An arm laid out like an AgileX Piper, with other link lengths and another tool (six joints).
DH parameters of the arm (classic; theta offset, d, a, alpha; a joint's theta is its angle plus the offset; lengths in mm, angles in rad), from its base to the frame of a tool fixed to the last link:
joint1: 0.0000 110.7 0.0 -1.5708
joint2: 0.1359 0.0 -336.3 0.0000
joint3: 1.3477 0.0 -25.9 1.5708
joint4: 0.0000 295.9 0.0 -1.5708
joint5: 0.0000 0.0 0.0 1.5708
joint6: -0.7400 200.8 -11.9 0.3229
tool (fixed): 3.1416 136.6 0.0 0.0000
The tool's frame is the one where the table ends.
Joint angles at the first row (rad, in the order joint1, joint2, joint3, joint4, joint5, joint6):
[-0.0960, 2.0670, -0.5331, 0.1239, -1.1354, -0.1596]
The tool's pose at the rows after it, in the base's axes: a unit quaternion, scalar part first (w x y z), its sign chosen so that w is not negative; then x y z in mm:
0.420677 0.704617 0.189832 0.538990 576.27 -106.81 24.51
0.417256 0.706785 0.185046 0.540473 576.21 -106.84 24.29
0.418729 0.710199 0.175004 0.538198 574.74 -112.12 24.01
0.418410 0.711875 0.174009 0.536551 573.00 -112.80 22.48
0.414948 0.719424 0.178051 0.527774 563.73 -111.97 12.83
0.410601 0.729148 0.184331 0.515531 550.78 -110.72 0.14
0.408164 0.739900 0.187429 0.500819 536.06 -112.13 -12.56
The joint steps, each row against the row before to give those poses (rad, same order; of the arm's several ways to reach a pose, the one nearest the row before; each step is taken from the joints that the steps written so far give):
[0.0000, 0.0082, 0.0000, -0.0179, 0.0000, 0.0000]
[0.0000, 0.0000, 0.0000, -0.0017, 0.0001, 0.0135]
[0.0000, 0.0000, 0.0000, 0.0161, -0.0001, 0.0096]
[0.0000, 0.0000, 0.0043, 0.0024, -0.0004, 0.0019]
[0.0000, 0.0000, 0.0256, 0.0000, 0.0000, 0.0015]
[0.0000, 0.0000, 0.0348, 0.0000, 0.0000, 0.0000]
[0.0000, 0.0000, 0.0362, 0.0090, 0.0000, 0.0000]

